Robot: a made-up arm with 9 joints. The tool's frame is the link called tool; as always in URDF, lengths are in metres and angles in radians. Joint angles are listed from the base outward.
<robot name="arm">
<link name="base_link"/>
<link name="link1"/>
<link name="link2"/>
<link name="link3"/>
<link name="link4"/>
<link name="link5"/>
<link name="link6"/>
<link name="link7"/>
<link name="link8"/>
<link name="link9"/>
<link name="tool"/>
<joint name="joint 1" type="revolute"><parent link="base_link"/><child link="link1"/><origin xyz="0 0 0.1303" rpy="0 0 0"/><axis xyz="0 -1 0"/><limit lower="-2.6" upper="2.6"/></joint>
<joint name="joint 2" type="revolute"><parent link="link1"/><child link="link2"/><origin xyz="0.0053 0.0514 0.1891" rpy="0 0 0"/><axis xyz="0 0 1"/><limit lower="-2.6" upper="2.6"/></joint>
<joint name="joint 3" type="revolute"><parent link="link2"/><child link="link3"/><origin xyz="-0.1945 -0.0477 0.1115" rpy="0 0 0"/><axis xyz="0 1 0"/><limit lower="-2.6" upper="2.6"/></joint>
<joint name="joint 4" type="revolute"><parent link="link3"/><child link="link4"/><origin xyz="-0.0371 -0.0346 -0.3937" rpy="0 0 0"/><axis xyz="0 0 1"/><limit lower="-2.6" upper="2.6"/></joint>
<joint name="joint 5" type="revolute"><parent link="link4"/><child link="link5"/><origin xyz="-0.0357 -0.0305 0.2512" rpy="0 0 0"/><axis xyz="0 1 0"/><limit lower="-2.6" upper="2.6"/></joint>
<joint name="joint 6" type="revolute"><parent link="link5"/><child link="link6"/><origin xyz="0.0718 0.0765 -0.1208" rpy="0 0 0"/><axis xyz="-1 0 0"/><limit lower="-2.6" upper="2.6"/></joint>
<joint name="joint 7" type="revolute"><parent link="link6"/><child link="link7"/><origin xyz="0.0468 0.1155 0.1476" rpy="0 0 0"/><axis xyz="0 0 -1"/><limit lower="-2.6" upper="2.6"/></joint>
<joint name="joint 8" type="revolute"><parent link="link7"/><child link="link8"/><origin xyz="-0.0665 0.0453 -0.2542" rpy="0 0 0"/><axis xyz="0 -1 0"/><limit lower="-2.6" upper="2.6"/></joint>
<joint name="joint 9" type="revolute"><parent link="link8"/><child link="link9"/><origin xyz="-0.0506 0.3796 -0.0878" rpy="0 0 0"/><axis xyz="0 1 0"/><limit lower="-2.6" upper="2.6"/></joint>
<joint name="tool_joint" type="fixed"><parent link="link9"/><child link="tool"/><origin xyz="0.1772 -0.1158 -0.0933" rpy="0 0 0"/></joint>
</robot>
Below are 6 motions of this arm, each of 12 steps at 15 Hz.
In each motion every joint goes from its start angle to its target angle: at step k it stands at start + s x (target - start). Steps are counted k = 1, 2, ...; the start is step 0. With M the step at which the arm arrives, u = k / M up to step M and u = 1 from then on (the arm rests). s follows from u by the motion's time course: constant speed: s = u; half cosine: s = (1 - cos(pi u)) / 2; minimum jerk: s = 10 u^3 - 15 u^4 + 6 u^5.
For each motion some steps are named. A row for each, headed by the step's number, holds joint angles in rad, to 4 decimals.
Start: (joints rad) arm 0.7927 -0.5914 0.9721 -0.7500 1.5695 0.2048 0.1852 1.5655 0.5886
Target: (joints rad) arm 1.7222 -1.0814 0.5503 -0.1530 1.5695 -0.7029 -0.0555 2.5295 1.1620
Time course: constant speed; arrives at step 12
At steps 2, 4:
2: 0.9476 -0.6731 0.9018 -0.6505 1.5695 0.0535 0.1451 1.7262 0.6842
4: 1.1025 -0.7547 0.8315 -0.5510 1.5695 -0.0978 0.1050 1.8868 0.7797

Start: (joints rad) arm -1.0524 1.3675 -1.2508 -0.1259 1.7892 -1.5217 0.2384 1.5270 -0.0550
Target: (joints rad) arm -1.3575 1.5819 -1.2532 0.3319 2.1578 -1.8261 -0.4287 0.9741 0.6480
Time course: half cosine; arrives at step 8
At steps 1, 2, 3, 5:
1: -1.0640 1.3757 -1.2509 -0.1085 1.8032 -1.5333 0.2130 1.5060 -0.0282
2: -1.0971 1.3989 -1.2512 -0.0589 1.8432 -1.5663 0.1407 1.4460 0.0480
3: -1.1466 1.4337 -1.2515 0.0154 1.9030 -1.6157 0.0325 1.3563 0.1620
5: -1.2633 1.5157 -1.2525 0.1906 2.0440 -1.7321 -0.2228 1.1448 0.4310

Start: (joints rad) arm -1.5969 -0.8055 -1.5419 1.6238 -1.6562 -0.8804 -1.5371 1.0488 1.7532
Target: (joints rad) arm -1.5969 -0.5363 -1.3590 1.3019 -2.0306 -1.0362 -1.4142 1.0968 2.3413
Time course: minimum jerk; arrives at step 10
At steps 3, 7, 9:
3: -1.5969 -0.7616 -1.5121 1.5713 -1.7173 -0.9058 -1.5171 1.0566 1.8491
7: -1.5969 -0.5802 -1.3888 1.3544 -1.9695 -1.0108 -1.4342 1.0890 2.2454
9: -1.5969 -0.5386 -1.3606 1.3047 -2.0274 -1.0349 -1.4153 1.0964 2.3363

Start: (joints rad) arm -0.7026 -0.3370 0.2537 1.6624 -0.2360 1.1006 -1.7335 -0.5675 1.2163
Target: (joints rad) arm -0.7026 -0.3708 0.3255 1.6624 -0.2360 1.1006 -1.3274 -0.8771 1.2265
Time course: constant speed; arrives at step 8
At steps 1, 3, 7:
1: -0.7026 -0.3412 0.2627 1.6624 -0.2360 1.1006 -1.6827 -0.6062 1.2176
3: -0.7026 -0.3497 0.2806 1.6624 -0.2360 1.1006 -1.5812 -0.6836 1.2201
7: -0.7026 -0.3666 0.3165 1.6624 -0.2360 1.1006 -1.3782 -0.8384 1.2252

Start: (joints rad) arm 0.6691 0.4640 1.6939 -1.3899 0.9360 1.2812 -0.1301 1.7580 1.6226
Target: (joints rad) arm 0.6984 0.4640 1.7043 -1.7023 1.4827 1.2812 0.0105 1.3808 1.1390
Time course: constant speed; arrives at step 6
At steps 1, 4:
1: 0.6740 0.4640 1.6956 -1.4420 1.0271 1.2812 -0.1067 1.6951 1.5420
4: 0.6886 0.4640 1.7008 -1.5982 1.3005 1.2812 -0.0364 1.5065 1.3002

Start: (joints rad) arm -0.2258 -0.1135 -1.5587 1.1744 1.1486 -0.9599 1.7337 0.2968 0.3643
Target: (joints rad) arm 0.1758 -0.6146 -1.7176 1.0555 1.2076 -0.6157 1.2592 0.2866 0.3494
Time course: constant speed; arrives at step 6
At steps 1, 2, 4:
1: -0.1589 -0.1970 -1.5852 1.1546 1.1584 -0.9025 1.6546 0.2951 0.3618
2: -0.0919 -0.2805 -1.6117 1.1348 1.1683 -0.8452 1.5755 0.2934 0.3593
4: 0.0419 -0.4476 -1.6646 1.0951 1.1879 -0.7304 1.4174 0.2900 0.3544

